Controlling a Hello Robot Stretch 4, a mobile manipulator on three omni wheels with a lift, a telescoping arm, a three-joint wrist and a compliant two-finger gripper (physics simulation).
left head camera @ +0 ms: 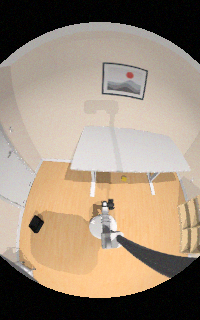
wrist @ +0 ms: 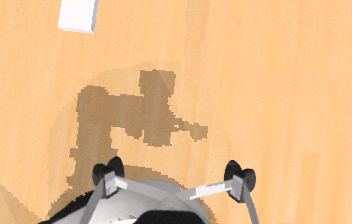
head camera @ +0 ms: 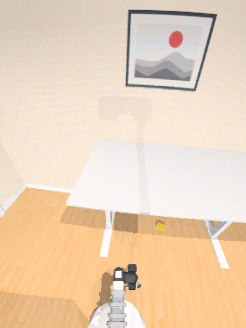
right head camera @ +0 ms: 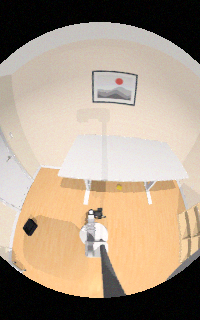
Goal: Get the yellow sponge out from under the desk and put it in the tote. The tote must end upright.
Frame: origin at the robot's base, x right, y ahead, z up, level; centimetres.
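Seen in the pictures: gripper, fingertip midpoint: [wrist: 174,171].
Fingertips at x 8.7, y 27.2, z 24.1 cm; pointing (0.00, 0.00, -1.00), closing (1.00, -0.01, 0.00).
Offsets run from my fingertips to a thing's top centre. Level surfaces: height alone.
The yellow sponge {dx +40.4, dy +59.8, dz -22.4 cm} [head camera: 160,226] [left head camera: 124,178] [right head camera: 119,187] lies on the floor under the front part of the desk {dz +68.1 cm} [head camera: 170,175] [left head camera: 135,150] [right head camera: 125,157], between its two legs. It does not show in the wrist view. The black tote {dx -130.5, dy -40.4, dz -16.9 cm} [left head camera: 36,224] [right head camera: 30,227] sits on the floor at the far left and looks upright. My gripper [wrist: 174,171] is open and empty, with its fingertips wide apart. It points down at the floor in front of the desk, close to my base and left of the sponge. In the head views the wrist hides most of the fingers.
The desk's left foot [head camera: 105,242] [left head camera: 93,189] [right head camera: 86,196] [wrist: 77,16] reaches forward, and its end shows at the wrist view's top left. The right foot [head camera: 219,252] [left head camera: 152,187] [right head camera: 149,196] stands right of the sponge. A wooden shelf unit [left head camera: 190,228] is at the far right.
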